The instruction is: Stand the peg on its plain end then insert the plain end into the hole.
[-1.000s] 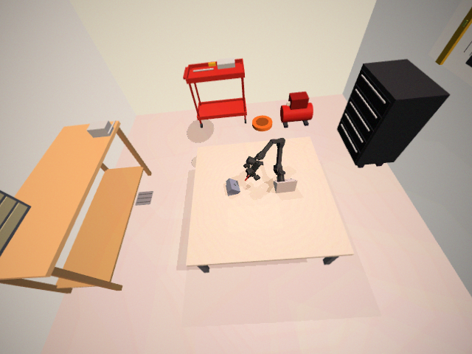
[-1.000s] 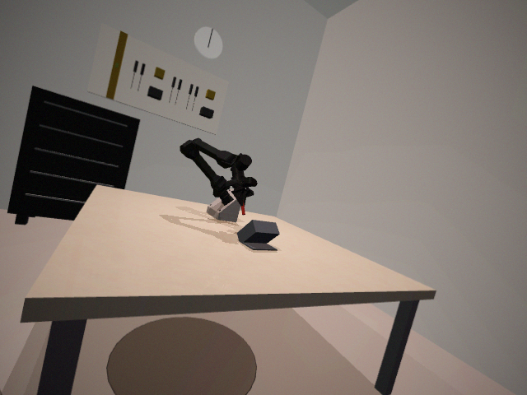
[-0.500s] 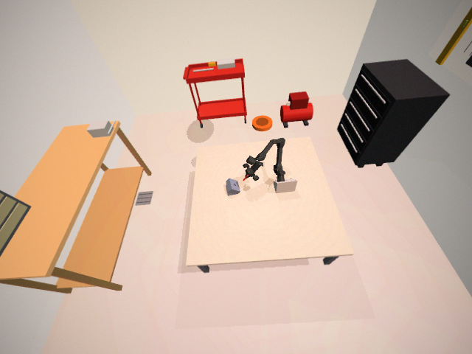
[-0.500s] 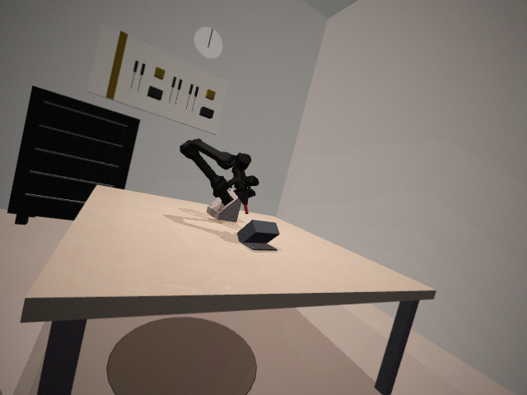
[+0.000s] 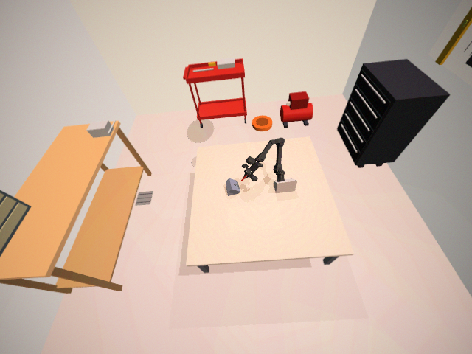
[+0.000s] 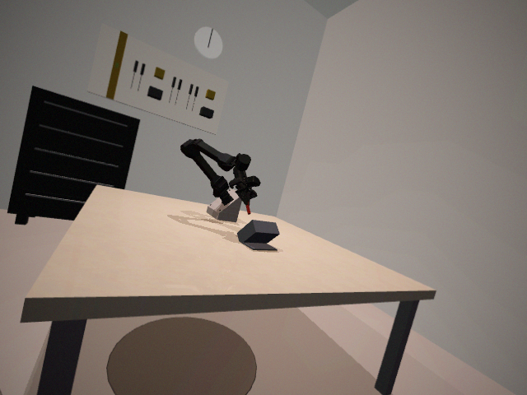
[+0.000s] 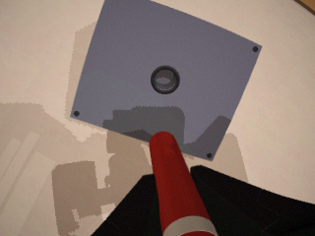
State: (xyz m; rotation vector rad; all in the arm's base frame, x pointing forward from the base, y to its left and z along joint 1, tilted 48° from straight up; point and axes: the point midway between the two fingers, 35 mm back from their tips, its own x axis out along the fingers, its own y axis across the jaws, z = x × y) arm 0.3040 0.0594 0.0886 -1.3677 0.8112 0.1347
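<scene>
Right now the sloped panel is 11 cm ahead of my gripper tip, 3 cm to the left of it and 9 cm below it. Round my gripper tip: red peg 1 cm behind, 1 cm above.
</scene>
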